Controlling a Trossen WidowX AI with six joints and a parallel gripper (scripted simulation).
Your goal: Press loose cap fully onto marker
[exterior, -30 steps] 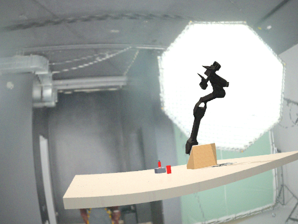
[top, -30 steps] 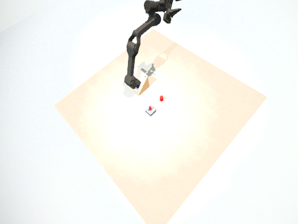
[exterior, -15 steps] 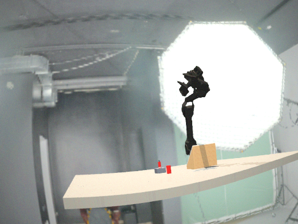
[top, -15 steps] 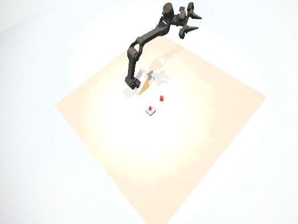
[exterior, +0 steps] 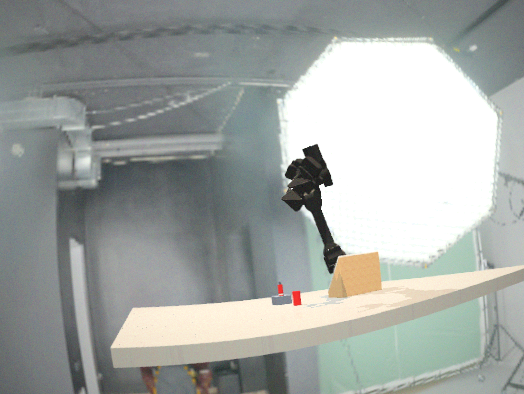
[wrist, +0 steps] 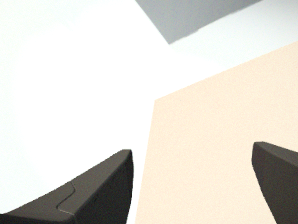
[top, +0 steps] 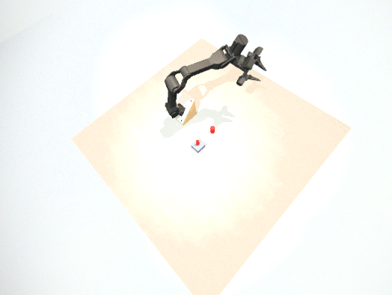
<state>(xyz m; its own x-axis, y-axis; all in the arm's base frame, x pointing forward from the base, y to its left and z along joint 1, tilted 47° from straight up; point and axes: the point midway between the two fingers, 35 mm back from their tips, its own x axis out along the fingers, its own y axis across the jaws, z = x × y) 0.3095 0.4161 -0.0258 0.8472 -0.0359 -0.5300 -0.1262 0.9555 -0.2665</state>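
The red cap is 330 mm below my gripper tip, 260 mm to the right of it and 100 mm behind it. From my gripper tip the other things lie so: holder block 400 mm to the right, 340 mm below, 90 mm behind.
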